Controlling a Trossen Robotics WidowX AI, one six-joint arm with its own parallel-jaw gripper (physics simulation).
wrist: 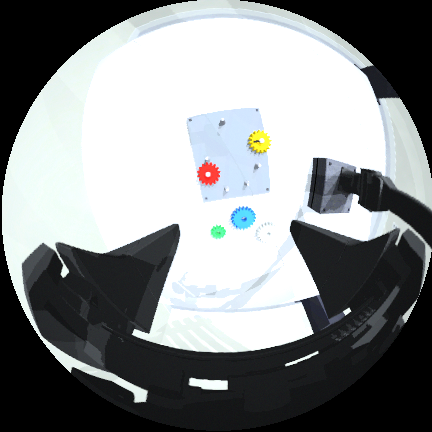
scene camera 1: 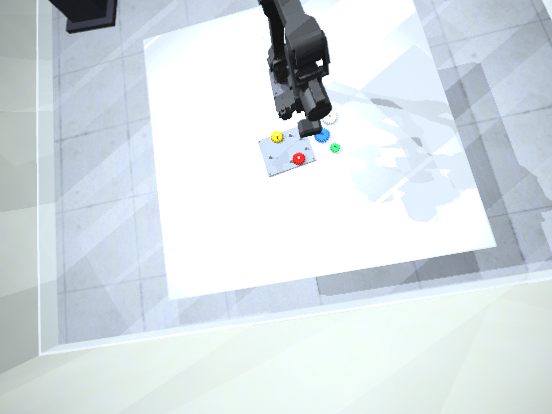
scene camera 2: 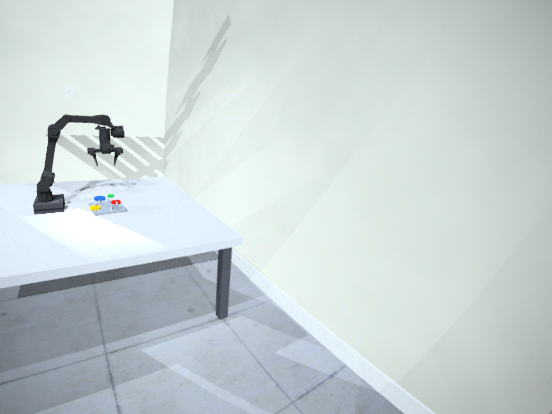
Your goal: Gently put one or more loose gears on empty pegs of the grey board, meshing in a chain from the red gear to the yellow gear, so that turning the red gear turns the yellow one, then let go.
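Frame: origin at the arm's base, x down, y back, z left, level; metres.
Seen in the pictures: gripper, fingertip midpoint: (wrist: 236,227) (scene camera 1: 303,120) (scene camera 2: 106,165); arm's base at its link origin: (wrist: 345,180) (scene camera 1: 280,75) (scene camera 2: 45,200).
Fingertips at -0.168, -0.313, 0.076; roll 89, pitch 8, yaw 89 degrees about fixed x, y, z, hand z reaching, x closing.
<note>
Offsets run from my fingertips to a thing's top centre, as dx, dy, dz. "spot": to the spot under its first point. Level surfaces: height alone.
The grey board @(+0.194, +0.004, -0.073) (scene camera 1: 283,150) (scene camera 2: 115,210) (wrist: 230,145) lies on the table with several empty pegs. The red gear @(spot: +0.195, -0.051, -0.016) (scene camera 1: 299,158) (scene camera 2: 116,202) (wrist: 208,174) and the yellow gear @(+0.199, +0.060, -0.108) (scene camera 1: 277,137) (scene camera 2: 95,208) (wrist: 259,142) sit on it, apart from each other. A blue gear @(+0.207, +0.053, +0.085) (scene camera 1: 322,135) (scene camera 2: 99,198) (wrist: 243,218), a small green gear @(+0.207, -0.008, +0.135) (scene camera 1: 335,147) (scene camera 2: 110,195) (wrist: 218,232) and a white gear @(+0.207, +0.132, +0.122) (scene camera 1: 330,118) (wrist: 265,232) lie loose on the table beside the board. My gripper (scene camera 2: 105,165) (wrist: 236,227) is wide open and empty, pointing down high above the table. In scene camera 1, the arm partly covers the board's edge.
The white table @(dx +0.225) (scene camera 1: 225,225) (scene camera 2: 195,230) carries the arm's dark base (scene camera 2: 49,204) (wrist: 332,186), which stands beyond the board on the yellow gear's side. A pale wall (scene camera 2: 375,150) rises past the table's far side. Shadows cross the table near the loose gears.
</note>
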